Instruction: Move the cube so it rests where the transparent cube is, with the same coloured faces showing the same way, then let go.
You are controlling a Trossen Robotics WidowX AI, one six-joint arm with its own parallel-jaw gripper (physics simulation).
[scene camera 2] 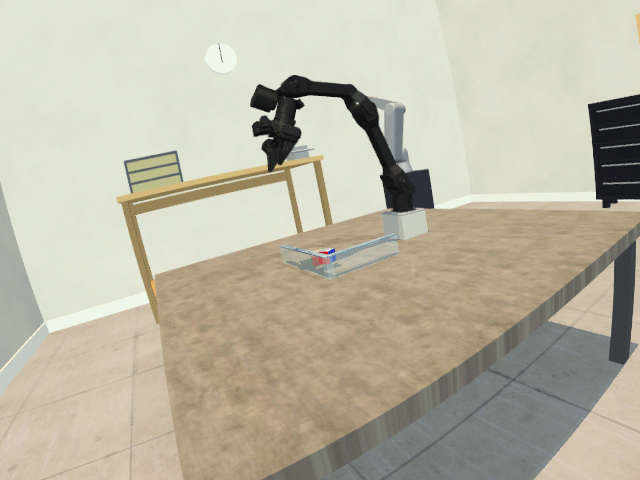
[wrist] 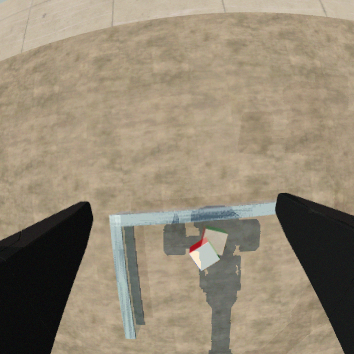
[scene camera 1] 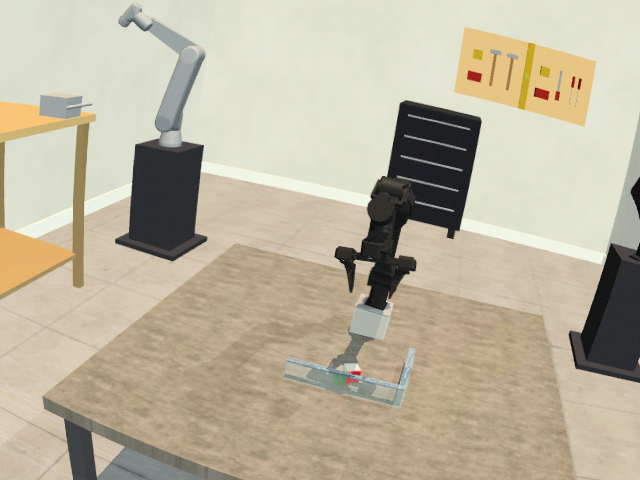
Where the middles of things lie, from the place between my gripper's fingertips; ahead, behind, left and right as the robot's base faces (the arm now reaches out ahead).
Scene:
Right now my hand is 28 cm above the L-shaped glass wall [scene camera 1: 348, 384], 15 cm past it and 3 cm to the left of it.

